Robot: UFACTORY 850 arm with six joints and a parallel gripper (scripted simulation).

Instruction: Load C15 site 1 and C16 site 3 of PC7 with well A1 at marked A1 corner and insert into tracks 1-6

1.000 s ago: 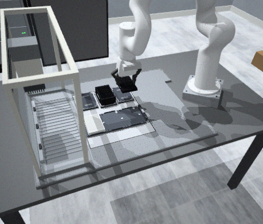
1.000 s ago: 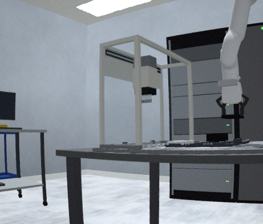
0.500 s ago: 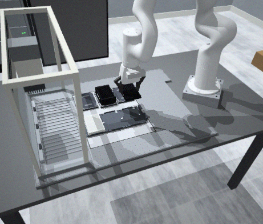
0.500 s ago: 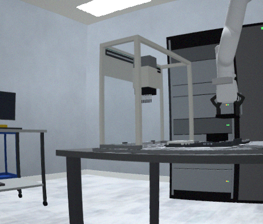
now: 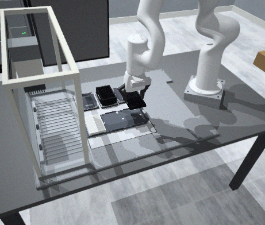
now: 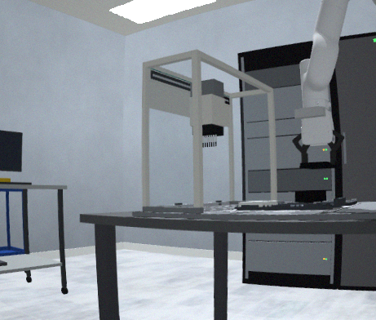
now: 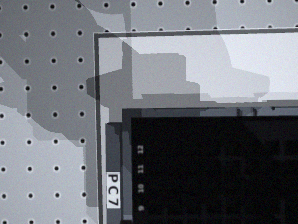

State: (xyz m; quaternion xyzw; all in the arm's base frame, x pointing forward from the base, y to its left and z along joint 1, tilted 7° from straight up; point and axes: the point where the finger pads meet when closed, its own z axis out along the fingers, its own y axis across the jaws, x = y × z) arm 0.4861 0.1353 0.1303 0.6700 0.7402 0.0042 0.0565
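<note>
Right now the plate carrier PC7 is 120 mm below my hand, 100 mm ahead of it and 10 mm to the left of it. Round my hand: plate C15: 10 mm below; then nest S1: 200 mm to the right, 140 mm below; then nest S3: 220 mm ahead, 180 mm to the right, 140 mm below.
</note>
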